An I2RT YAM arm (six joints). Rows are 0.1 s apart.
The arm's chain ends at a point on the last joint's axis. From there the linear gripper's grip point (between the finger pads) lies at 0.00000 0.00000 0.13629 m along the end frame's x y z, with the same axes.
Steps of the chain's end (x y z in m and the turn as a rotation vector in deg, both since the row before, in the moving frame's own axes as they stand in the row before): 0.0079 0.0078 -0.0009 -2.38 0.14 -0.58; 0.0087 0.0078 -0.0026 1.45 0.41 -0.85; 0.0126 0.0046 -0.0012 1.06 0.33 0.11; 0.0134 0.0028 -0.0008 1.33 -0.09 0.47; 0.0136 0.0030 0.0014 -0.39 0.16 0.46
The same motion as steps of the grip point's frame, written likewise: 0.0083 0.0135 -0.0010 -2.38 0.14 -0.58; 0.0096 0.0043 -0.0026 1.45 0.41 -0.85; 0.0134 0.0021 -0.0012 1.06 0.33 0.11; 0.0132 -0.0004 -0.0008 1.33 -0.09 0.47; 0.0140 0.0039 0.0014 -0.39 0.16 0.46
